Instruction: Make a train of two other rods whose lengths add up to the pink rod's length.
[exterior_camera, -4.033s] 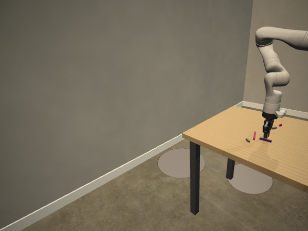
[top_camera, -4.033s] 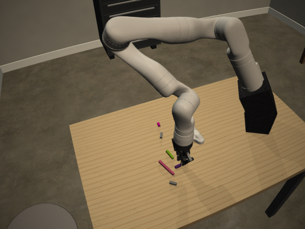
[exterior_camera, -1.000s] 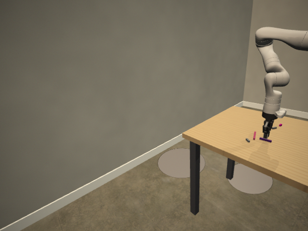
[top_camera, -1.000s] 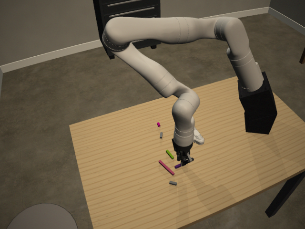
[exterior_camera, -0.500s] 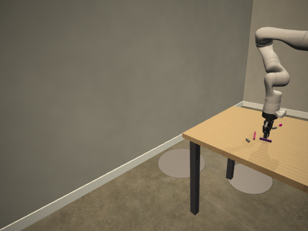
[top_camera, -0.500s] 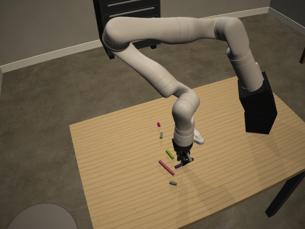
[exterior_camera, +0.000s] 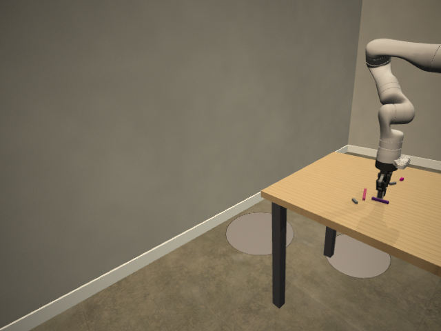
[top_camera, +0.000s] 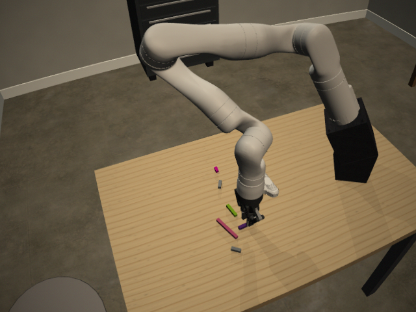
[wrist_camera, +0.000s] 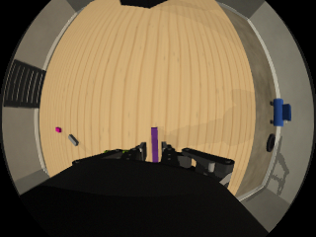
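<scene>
Right now the purple rod is 30 mm below my hand. From my hand the other things lie so: magenta rod (240 mm to the right, 70 mm behind, 30 mm below); lime rod (70 mm to the right, 30 mm below); pink rod (60 mm ahead, 30 mm to the right, 30 mm below).
</scene>
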